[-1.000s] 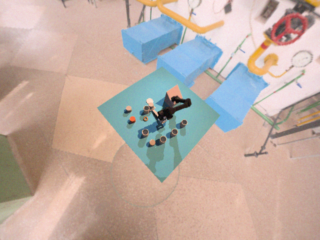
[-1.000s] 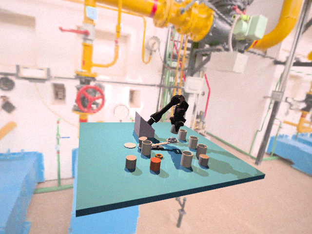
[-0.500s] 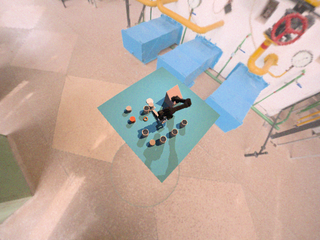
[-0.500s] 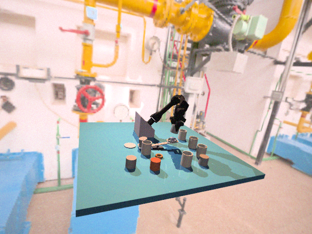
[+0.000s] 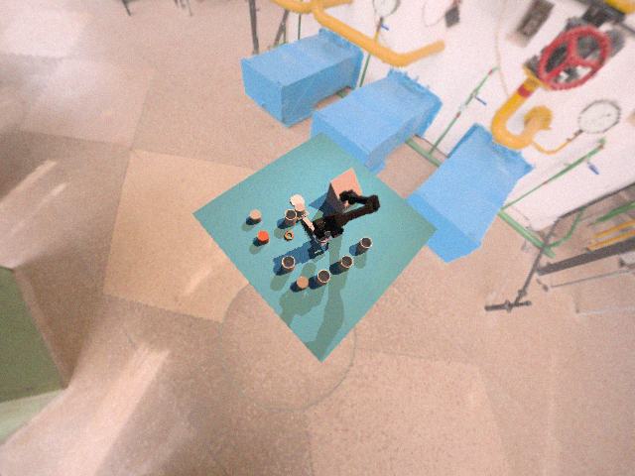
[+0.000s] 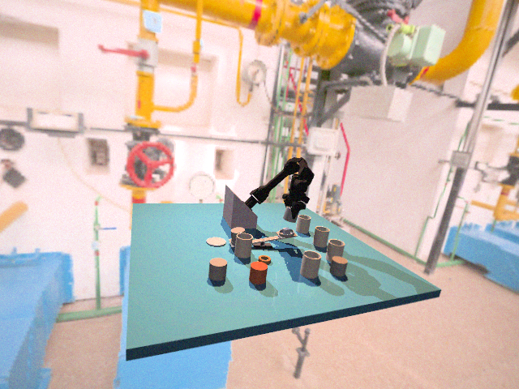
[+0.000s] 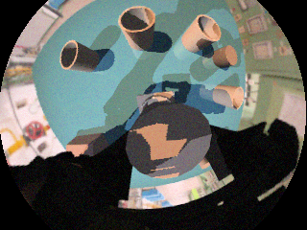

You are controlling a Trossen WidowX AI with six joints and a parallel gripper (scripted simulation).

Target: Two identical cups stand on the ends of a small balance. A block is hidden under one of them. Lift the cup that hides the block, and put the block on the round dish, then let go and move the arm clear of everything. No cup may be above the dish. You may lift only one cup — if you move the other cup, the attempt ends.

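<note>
Now: gripper tip 80 mm above the block and 10 mm to the left of it. Round my gripper tip: flat round dish 370 mm to the right, 170 mm below, 70 mm behind; then balance 140 mm to the right, 130 mm below; then orange ring 180 mm to the right, 160 mm below, 150 mm ahead.
</note>
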